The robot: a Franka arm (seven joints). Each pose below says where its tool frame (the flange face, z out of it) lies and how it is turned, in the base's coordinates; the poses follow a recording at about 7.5 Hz.
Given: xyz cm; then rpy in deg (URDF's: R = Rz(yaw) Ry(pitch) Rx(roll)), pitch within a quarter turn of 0, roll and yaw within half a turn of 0.
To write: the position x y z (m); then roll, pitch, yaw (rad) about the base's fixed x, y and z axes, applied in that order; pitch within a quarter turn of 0, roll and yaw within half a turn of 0. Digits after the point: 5 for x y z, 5 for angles.
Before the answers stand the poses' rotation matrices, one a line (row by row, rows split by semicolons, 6 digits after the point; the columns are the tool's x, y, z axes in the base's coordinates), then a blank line. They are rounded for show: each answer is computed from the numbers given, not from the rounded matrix.
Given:
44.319 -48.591 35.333 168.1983 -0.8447 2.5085
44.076 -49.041 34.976 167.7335 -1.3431 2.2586
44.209 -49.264 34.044 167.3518 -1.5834 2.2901
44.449 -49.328 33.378 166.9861 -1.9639 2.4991
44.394 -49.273 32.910 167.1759 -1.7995 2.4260
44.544 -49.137 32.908 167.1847 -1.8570 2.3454
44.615 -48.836 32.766 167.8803 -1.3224 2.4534
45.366 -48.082 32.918 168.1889 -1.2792 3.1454
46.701 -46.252 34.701 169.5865 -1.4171 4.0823
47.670 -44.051 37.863 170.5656 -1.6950 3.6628
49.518 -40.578 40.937 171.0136 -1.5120 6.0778
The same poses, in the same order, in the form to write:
0.998933 0.039830 0.023368; 0.043763 -0.978055 -0.203698; 0.014742 0.204503 -0.978755
0.998949 0.033534 0.031259; 0.039399 -0.976607 -0.211391; 0.023439 0.212401 -0.976901
0.998820 0.032944 0.035690; 0.039944 -0.975195 -0.217712; 0.027632 0.218881 -0.975360
0.998462 0.034774 0.043177; 0.043578 -0.973725 -0.223517; 0.034270 0.225055 -0.973743
0.998611 0.034309 0.039987; 0.042308 -0.974477 -0.220464; 0.031402 0.221849 -0.974575
0.998638 0.032722 0.040649; 0.040902 -0.974567 -0.220330; 0.032405 0.221692 -0.974578
0.998817 0.037012 0.031531; 0.042795 -0.977022 -0.208796; 0.023078 0.209899 -0.977451
0.998245 0.049146 0.033050; 0.054856 -0.977604 -0.203178; 0.022324 0.204635 -0.978584
0.997158 0.065558 0.037129; 0.071168 -0.981352 -0.178561; 0.024731 0.180696 -0.983228
0.997521 0.058182 0.039591; 0.063856 -0.984769 -0.161719; 0.029579 0.163847 -0.986042
0.994033 0.100481 0.042454; 0.105842 -0.982610 -0.152563; 0.026386 0.156146 -0.987382

0.44319 -0.48591 0.35333 2.93561 -0.01474 0.04378
0.44076 -0.49041 0.34976 2.92750 -0.02344 0.03942
0.44209 -0.49264 0.34044 2.92084 -0.02764 0.03997
0.44449 -0.49328 0.33378 2.91446 -0.03428 0.04362
0.44394 -0.49273 0.32910 2.91777 -0.03141 0.04234
0.44544 -0.49137 0.32908 2.91792 -0.03241 0.04093
0.44615 -0.48836 0.32766 2.93006 -0.02308 0.04282
0.45366 -0.48082 0.32918 2.93545 -0.02233 0.05490
0.46701 -0.46252 0.34701 2.95984 -0.02473 0.07125
0.47670 -0.44051 0.37863 2.97693 -0.02958 0.06393
0.49518 -0.40578 0.40937 2.98475 -0.02639 0.10608

